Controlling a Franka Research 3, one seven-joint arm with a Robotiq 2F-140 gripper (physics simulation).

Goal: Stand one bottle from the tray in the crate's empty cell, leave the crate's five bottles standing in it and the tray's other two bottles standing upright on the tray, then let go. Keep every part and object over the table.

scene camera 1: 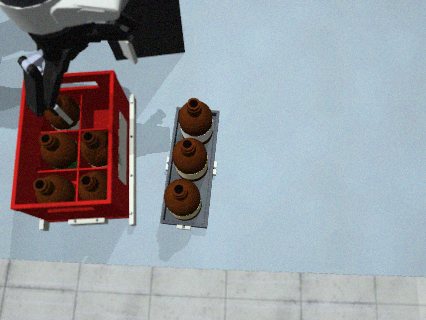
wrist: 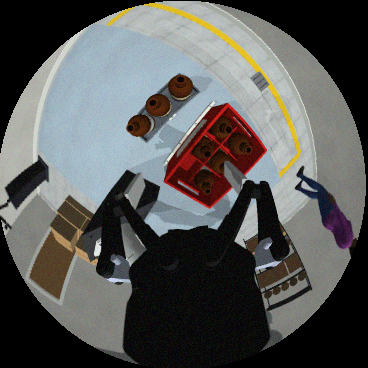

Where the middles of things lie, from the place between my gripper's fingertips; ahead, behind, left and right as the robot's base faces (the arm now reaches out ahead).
Scene:
My hand is 210 mm above the brown bottle (scene camera 1: 195, 117), 150 mm to the right of it and 40 mm past it. From my hand the other things lie so: white rail (scene camera 1: 132, 145): 280 mm below, 40 mm ahead.

